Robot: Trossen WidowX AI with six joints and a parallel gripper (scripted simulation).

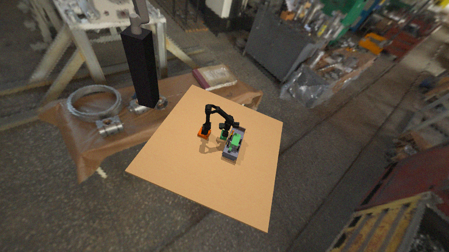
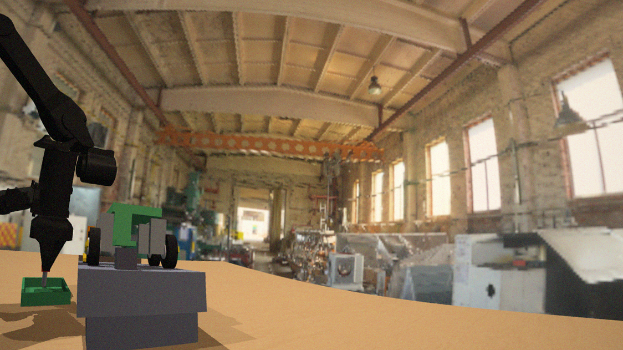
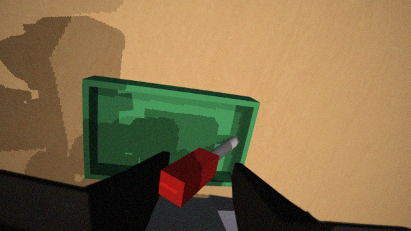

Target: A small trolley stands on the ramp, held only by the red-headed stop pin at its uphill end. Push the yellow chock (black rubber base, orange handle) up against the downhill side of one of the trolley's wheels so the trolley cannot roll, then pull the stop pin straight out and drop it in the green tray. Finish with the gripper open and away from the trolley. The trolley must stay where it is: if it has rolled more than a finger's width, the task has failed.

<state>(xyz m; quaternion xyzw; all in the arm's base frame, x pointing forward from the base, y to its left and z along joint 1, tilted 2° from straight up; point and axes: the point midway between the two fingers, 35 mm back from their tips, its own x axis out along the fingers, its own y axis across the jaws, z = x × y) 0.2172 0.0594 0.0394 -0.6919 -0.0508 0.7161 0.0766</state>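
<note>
Now: gripper tip 1 cm to the right of the stop pin and 1 cm above it. From my gripper tip the other things lie so: ramp: 11 cm ahead, 14 cm to the right; then yellow chock: 7 cm ahead, 4 cm to the right, 4 cm above; then green tray: 2 cm to the right, 6 cm below.
</note>
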